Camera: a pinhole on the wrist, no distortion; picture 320 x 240 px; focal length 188.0 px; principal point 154.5 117.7 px. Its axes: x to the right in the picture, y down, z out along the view. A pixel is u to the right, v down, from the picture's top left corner.
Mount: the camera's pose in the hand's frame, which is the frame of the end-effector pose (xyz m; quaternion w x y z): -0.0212 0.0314 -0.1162 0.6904 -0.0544 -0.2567 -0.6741
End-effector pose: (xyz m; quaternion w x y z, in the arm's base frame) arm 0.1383 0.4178 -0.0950 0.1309 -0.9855 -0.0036 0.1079
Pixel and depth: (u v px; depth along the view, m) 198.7 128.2 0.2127
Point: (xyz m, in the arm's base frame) 0.0471 0.3647 -0.1863
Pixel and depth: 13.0 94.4 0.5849
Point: -0.1460 -0.1904 -0.3877
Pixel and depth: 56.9 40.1 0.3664
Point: -0.1409 0.0957 -0.2017
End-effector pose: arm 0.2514 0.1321 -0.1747 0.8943 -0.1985 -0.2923 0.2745
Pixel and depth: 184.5 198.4 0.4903
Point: -0.0421 0.3761 0.0441
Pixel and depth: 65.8 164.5 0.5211
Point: -0.1189 0.5359 -0.2406
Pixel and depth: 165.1 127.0 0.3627
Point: -0.0165 0.2370 -0.1474
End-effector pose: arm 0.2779 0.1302 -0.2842 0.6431 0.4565 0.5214 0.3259
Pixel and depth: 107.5 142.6 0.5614
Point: 0.5934 0.1064 0.1385
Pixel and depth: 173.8 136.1 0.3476
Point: 0.4663 0.0553 -0.1056
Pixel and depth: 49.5 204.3 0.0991
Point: 0.2437 0.1850 -0.1670
